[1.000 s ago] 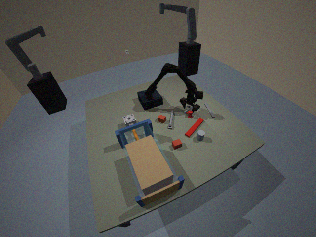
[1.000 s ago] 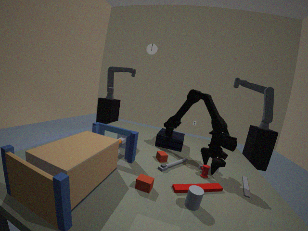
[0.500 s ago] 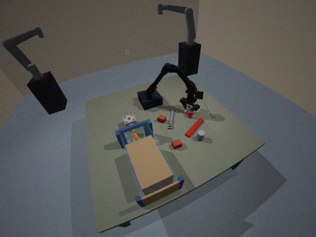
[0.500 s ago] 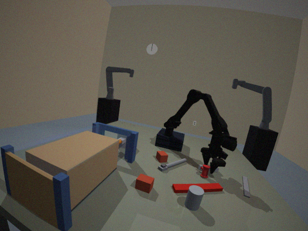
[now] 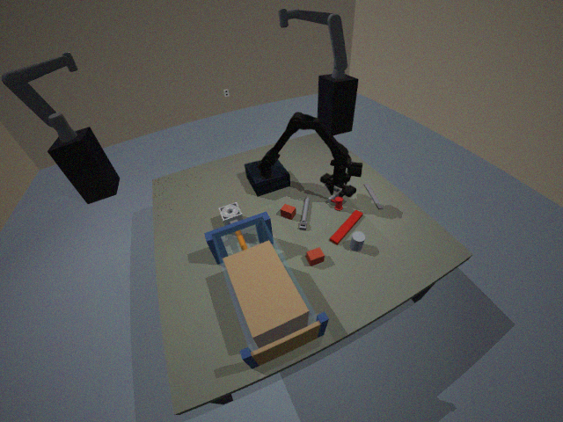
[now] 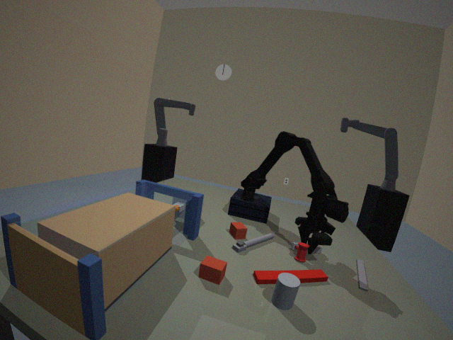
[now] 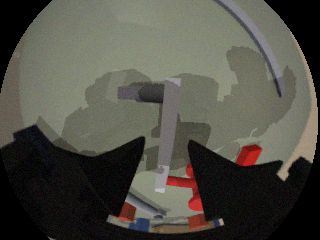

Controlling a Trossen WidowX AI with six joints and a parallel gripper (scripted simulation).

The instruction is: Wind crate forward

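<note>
Right now my gripper tip is 10 mm to the left of the winch handle, 10 mm below it and 10 mm short of it. The rest, counted from my gripper tip: grey strip (190 mm to the left, 70 mm ahead, 10 mm below); red knob (50 mm ahead, 30 mm to the right, 20 mm above); red bar (190 mm ahead, 60 mm to the right).
</note>
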